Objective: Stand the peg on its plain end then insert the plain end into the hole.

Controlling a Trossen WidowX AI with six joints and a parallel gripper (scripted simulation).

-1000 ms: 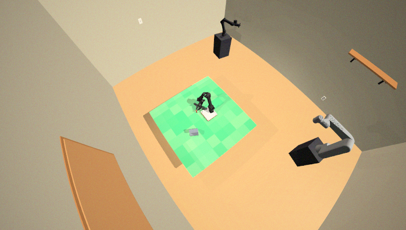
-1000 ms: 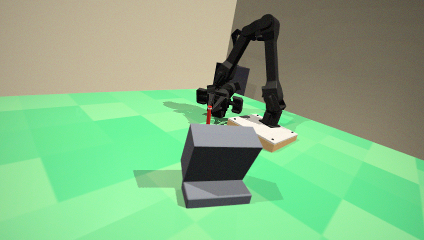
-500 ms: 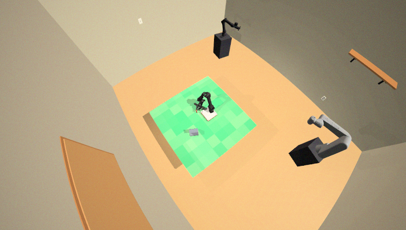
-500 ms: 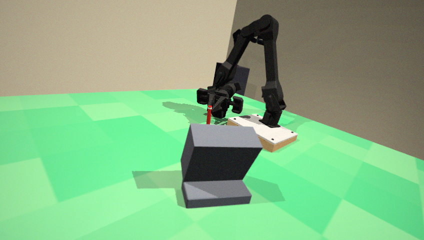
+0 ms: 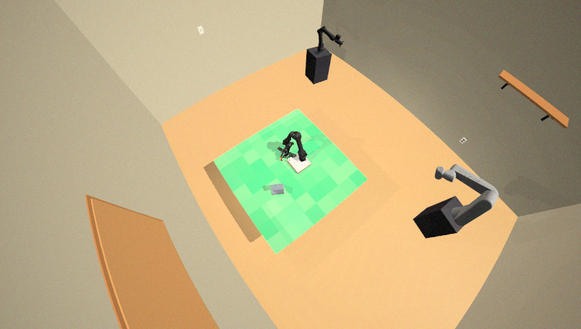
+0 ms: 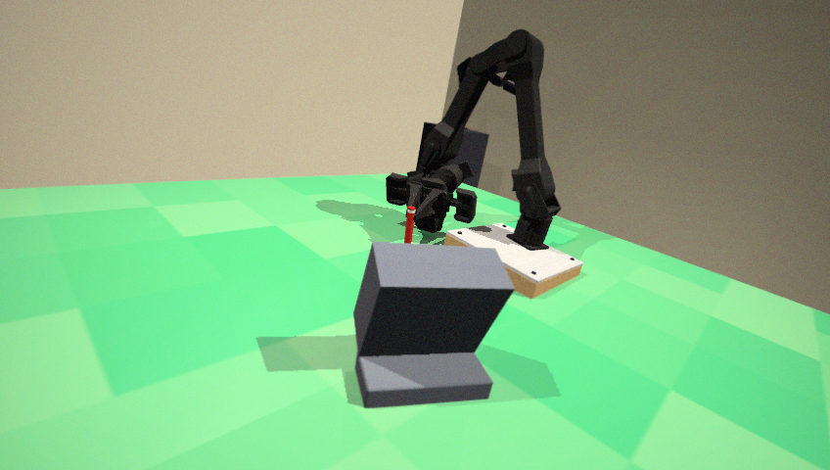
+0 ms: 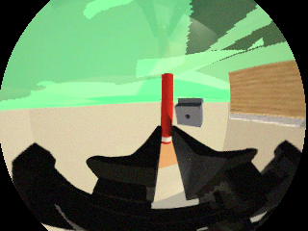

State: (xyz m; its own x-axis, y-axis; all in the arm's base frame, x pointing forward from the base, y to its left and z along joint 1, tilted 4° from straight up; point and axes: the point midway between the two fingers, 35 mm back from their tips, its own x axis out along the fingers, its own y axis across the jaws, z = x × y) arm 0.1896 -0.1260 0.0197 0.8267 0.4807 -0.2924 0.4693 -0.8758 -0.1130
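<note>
Now: gripper tip 10 mm above the red peg. Round my gripper tip: sloped panel 290 mm to the left, 190 mm ahead, 20 mm above.
</note>
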